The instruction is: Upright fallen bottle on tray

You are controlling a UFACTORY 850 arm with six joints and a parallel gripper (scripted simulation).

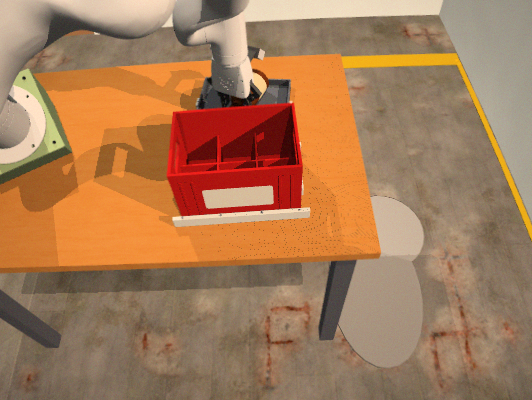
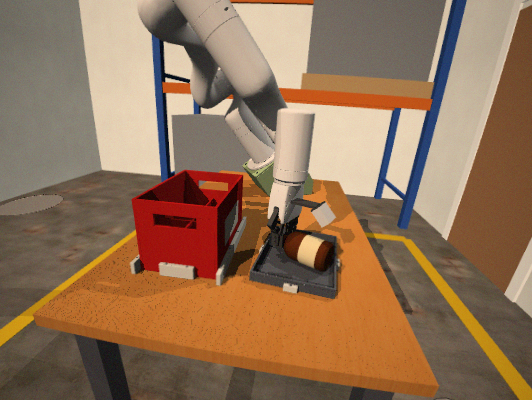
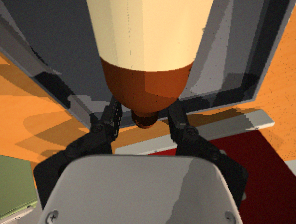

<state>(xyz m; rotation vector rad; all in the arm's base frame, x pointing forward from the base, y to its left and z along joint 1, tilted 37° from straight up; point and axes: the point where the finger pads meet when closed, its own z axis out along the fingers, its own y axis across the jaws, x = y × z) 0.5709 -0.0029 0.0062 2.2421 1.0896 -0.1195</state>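
Now: hand 3 cm short of the brown bottle, 4 cm to the right of it and 1 cm above it. The rest, counted from my hand: red crate: 5 cm behind, 23 cm to the right, 3 cm above; grey tray: 3 cm ahead, 4 cm to the left, 4 cm below.
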